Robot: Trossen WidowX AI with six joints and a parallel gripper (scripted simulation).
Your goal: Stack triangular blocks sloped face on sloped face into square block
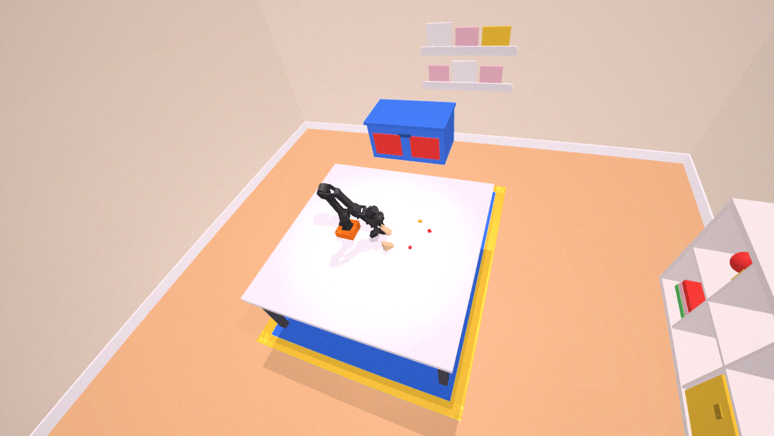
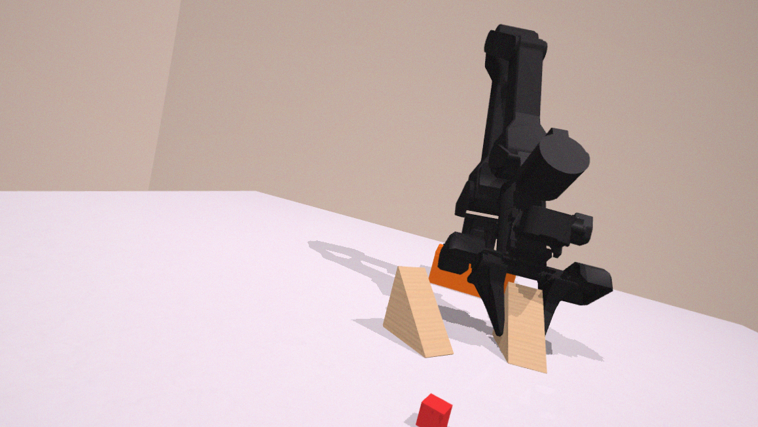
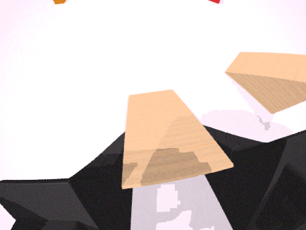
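Now: gripper tip 190 mm short of the red cube, 90 mm to the left of it and 10 mm above it.
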